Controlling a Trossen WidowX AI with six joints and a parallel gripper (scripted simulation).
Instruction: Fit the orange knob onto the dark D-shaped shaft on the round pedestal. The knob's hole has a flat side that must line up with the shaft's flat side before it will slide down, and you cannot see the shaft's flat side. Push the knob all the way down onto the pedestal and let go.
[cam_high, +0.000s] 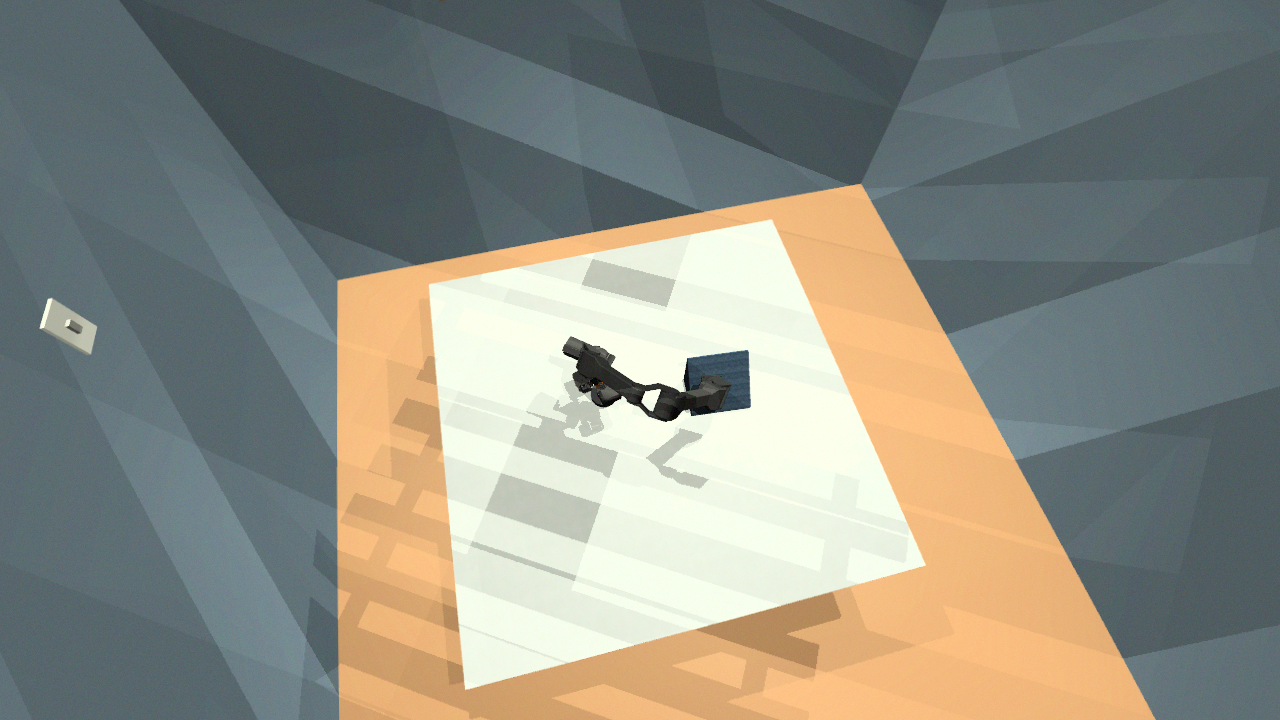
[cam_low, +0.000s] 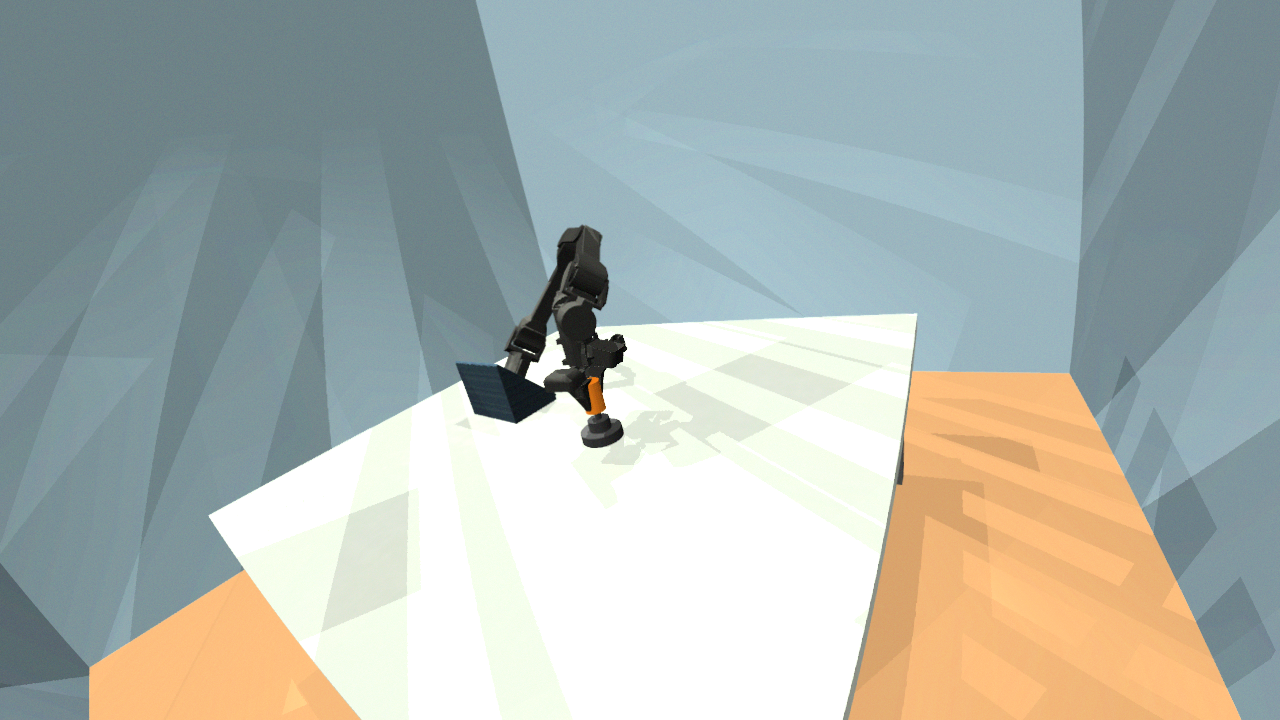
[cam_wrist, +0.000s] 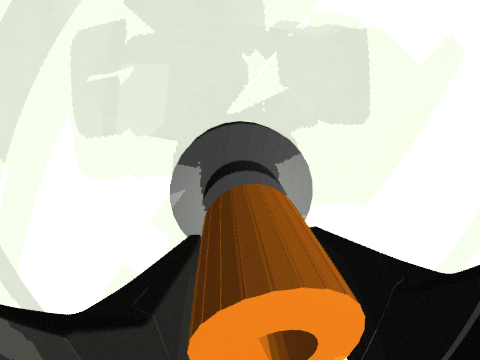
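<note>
Now: the round pedestal 40 mm below my gripper tip. The rest, counted from my gripper tip: orange knob: 20 mm above.
</note>
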